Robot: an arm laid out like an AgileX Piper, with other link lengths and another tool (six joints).
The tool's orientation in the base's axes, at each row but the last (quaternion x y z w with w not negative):
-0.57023 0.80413 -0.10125 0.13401
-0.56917 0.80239 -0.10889 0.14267
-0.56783 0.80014 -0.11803 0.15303
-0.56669 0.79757 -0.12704 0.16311
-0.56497 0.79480 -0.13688 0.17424
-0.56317 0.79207 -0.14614 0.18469
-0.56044 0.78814 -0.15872 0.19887
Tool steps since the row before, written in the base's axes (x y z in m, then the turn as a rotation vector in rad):
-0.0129 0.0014 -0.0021 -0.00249 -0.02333 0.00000
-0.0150 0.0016 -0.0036 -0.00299 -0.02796 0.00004
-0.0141 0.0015 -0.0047 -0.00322 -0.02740 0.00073
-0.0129 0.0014 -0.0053 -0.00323 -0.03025 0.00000
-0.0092 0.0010 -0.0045 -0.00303 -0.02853 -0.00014
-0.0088 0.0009 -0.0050 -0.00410 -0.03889 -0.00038
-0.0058 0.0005 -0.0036 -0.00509 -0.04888 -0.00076
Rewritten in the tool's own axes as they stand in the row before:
0.0029 0.0126 -0.0023 0.02281 -0.00546 -0.00059
0.0035 0.0150 -0.0019 0.02733 -0.00656 -0.00075
0.0035 0.0145 -0.0010 0.02680 -0.00642 -0.00148
0.0032 0.0136 -0.0004 0.02958 -0.00706 -0.00077
0.0024 0.0100 0.0001 0.02791 -0.00661 -0.00059
0.0024 0.0099 0.0004 0.03806 -0.00896 -0.00062
0.0017 0.0066 0.0003 0.04786 -0.01118 -0.00051

